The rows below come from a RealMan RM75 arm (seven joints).
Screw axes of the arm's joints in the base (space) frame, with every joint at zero. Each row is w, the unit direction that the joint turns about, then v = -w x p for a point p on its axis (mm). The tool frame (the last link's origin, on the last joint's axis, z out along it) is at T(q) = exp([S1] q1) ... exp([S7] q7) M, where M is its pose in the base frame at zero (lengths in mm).
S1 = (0, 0, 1, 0, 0, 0)
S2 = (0, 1, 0, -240.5, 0, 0)
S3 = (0, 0, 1, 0, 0, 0)
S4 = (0, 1, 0, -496.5, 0, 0)
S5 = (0, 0, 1, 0, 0, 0)
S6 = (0, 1, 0, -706.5, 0, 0)
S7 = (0, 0, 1, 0, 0, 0)
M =
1 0 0 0
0 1 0 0
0 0 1 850.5
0 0 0 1
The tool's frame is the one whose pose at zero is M.
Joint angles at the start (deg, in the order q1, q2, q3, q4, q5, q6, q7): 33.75, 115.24, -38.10, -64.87, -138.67, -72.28, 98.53
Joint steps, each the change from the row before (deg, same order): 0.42, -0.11, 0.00, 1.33, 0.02, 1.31, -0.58; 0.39, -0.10, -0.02, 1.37, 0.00, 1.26, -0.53; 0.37, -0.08, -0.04, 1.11, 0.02, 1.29, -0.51; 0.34, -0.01, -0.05, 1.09, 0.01, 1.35, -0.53; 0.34, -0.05, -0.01, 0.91, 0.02, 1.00, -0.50
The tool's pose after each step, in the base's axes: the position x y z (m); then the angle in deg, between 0 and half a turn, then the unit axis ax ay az. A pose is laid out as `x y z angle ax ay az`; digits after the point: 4 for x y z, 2 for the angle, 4 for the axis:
0.2739 0.4091 0.1255 134.26 -0.9755 0.2199 -0.0105
0.2756 0.4119 0.1231 133.99 -0.9754 0.2201 -0.0114
0.2766 0.4149 0.1216 133.51 -0.9756 0.2191 -0.0125
0.2778 0.4177 0.1196 133.03 -0.9758 0.2182 -0.0138
0.2784 0.4200 0.1181 132.70 -0.9762 0.2165 -0.0148

